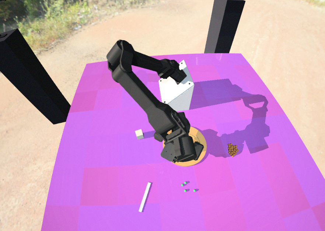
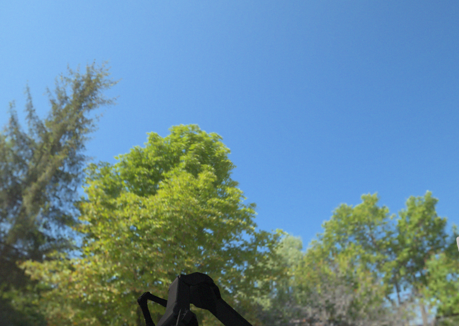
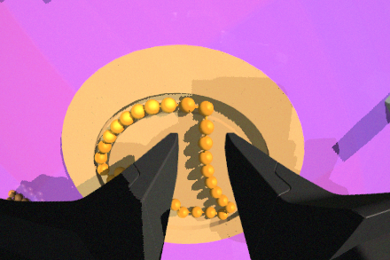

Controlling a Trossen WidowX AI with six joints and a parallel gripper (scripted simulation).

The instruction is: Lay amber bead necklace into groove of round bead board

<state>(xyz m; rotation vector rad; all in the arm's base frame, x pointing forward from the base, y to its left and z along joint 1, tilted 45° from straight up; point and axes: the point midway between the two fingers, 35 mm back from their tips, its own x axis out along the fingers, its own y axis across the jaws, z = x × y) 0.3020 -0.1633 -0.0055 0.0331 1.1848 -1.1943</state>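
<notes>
My gripper tip is 50 mm to the right of the round tan bead board, 30 mm past it and 30 mm above it. From my gripper tip the other things lie so: small cream cube (140 mm to the right, 130 mm behind, 20 mm below); then white bar (170 mm to the right, 150 mm ahead, 40 mm below).
</notes>
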